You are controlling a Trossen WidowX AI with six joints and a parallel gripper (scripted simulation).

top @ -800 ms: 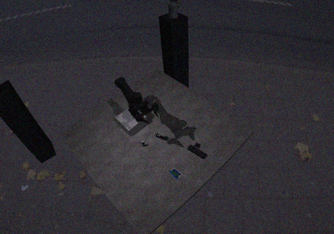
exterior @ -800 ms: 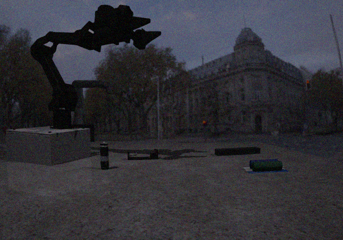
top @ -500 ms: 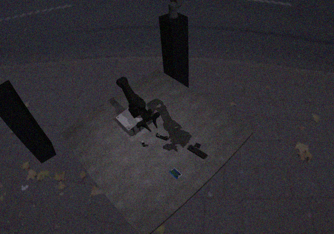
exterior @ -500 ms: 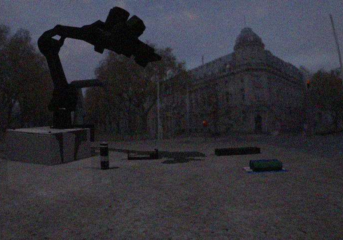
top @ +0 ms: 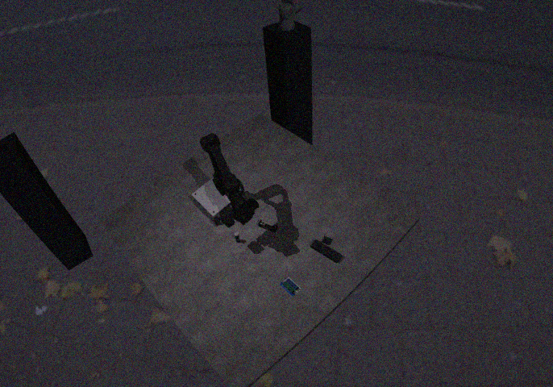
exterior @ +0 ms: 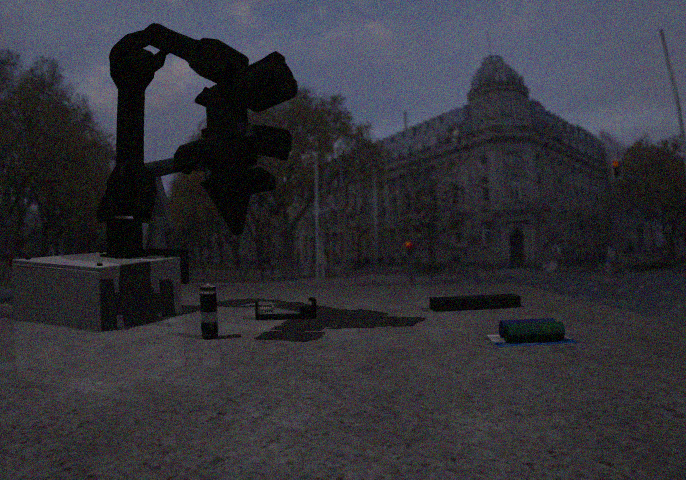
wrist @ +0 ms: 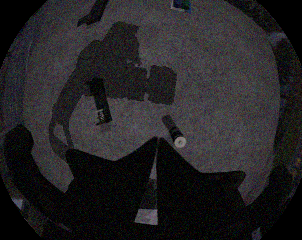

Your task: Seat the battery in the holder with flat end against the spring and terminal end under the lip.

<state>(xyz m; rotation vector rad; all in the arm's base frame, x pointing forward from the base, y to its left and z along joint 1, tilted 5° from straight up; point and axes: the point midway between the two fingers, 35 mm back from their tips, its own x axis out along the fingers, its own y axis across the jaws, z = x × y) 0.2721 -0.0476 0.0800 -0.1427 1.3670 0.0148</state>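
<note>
The battery is 100 mm below my gripper tip, 40 mm to the right of it and 20 mm behind it. From my gripper tip the other things lie so: flat black bar: 310 mm ahead, 260 mm to the left, 110 mm below; then white plate: 350 mm ahead, 120 mm below, 10 mm to the left.
</note>
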